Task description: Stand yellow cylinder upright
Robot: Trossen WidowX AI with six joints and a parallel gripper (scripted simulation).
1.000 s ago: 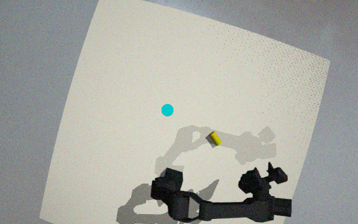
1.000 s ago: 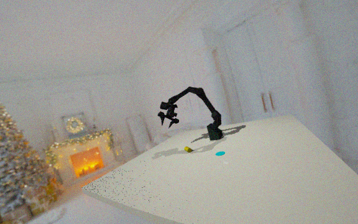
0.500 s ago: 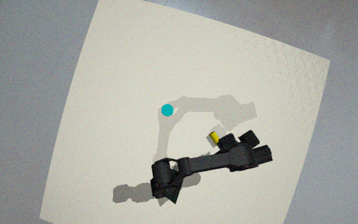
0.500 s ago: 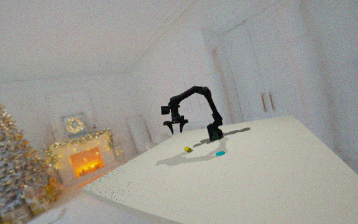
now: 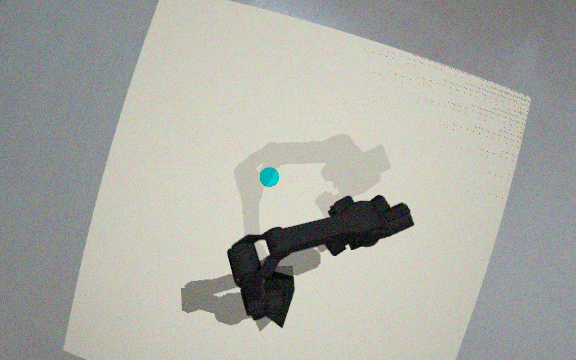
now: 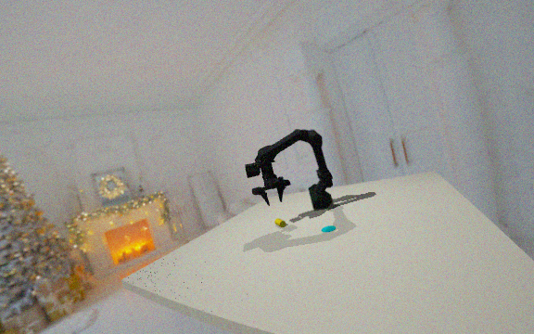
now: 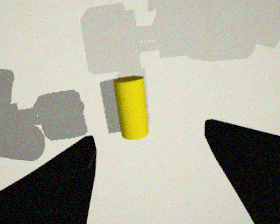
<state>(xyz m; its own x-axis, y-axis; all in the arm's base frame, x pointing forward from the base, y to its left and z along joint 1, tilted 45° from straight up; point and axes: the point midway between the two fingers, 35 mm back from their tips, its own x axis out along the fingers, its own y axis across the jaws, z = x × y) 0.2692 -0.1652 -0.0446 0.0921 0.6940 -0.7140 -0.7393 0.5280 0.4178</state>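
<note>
The yellow tall cylinder is 20 mm behind my gripper tip, 10 mm to the right of it and 110 mm below it. The rest, counted from my gripper tip: cyan circle (70 mm ahead, 250 mm to the left, 120 mm below).
</note>
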